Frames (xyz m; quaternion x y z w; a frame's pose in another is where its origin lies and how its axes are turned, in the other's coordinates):
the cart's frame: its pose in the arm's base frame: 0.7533 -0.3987 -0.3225 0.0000 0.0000 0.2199 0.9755
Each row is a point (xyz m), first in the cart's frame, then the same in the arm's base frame.
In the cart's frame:
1: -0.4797 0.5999 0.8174
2: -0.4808 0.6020 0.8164
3: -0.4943 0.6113 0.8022
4: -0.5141 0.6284 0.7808
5: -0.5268 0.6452 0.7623
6: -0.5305 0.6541 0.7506
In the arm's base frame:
1: 0.0626 -0.0626 0.4949
2: 0.0607 -0.0612 0.4939
3: 0.0445 -0.0586 0.4797
4: 0.0193 -0.0516 0.4583
5: 0.0006 -0.0419 0.4398
6: -0.0065 -0.0355 0.4281

